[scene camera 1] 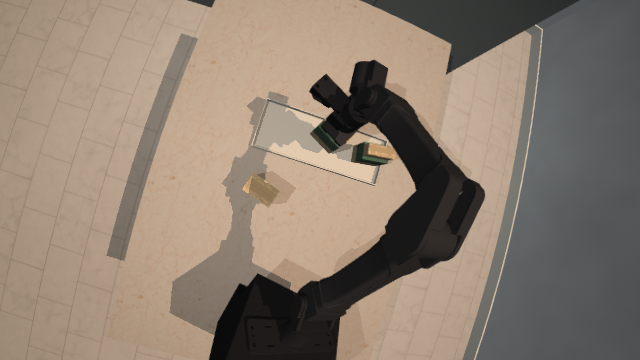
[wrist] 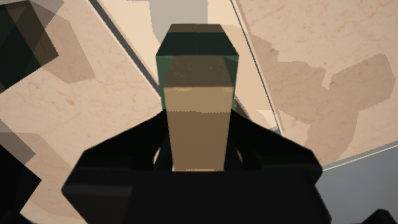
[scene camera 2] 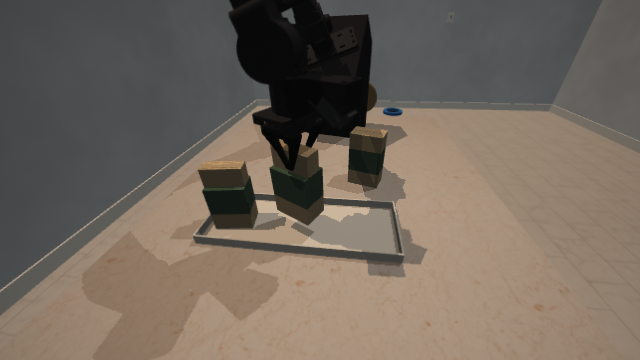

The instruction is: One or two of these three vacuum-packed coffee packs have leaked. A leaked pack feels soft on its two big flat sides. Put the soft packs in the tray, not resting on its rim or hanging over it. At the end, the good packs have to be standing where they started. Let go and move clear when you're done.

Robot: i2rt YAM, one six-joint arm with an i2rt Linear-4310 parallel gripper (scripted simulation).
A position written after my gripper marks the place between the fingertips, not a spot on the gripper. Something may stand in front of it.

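Observation:
I see my gripper (scene camera 2: 296, 165), and from the wrist my gripper (wrist: 198, 111) shows too. There is also a tray (scene camera 2: 360, 229), and I can find that same tray (scene camera 1: 285, 130) from another view.

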